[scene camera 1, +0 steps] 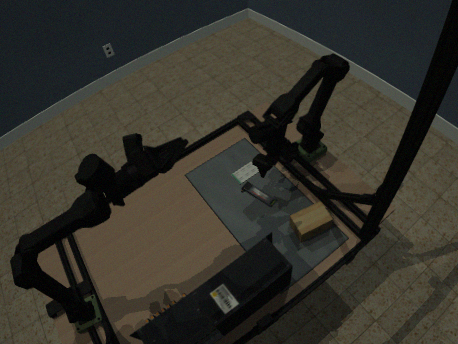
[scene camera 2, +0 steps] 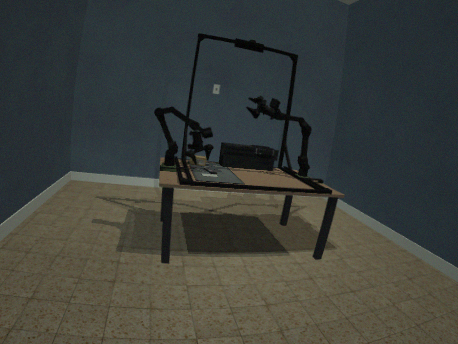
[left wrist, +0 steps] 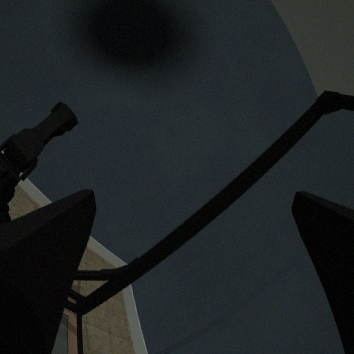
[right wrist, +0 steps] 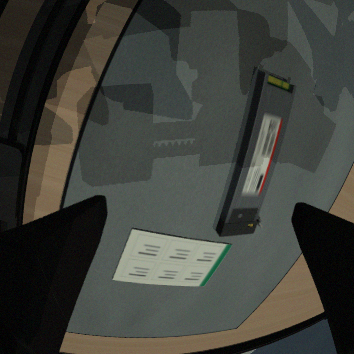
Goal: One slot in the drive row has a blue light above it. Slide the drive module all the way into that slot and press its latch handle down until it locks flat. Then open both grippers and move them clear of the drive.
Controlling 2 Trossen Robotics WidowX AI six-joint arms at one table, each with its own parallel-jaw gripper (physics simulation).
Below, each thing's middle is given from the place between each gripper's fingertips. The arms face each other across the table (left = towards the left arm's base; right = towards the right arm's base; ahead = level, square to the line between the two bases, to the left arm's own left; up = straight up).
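My left gripper is 51 cm above the grey mat (scene camera 1: pixel 249 220), 19 cm to the left of the mat and 1 cm short of the mat. Counted from my left hand, the drive module (right wrist: pixel 272 98) is 50 cm below, 21 cm to the right and 5 cm ahead.
From my right hand, I see the drive module 6 cm below, 2 cm behind and 7 cm to the left. The grey mat is 6 cm below my right hand, 6 cm behind my right hand and 9 cm to the left of my right hand. Going by its middle, the drive module is nearer to my right hand than to my left gripper, and going by its middle, the grey mat is nearer to my right hand than to my left gripper.
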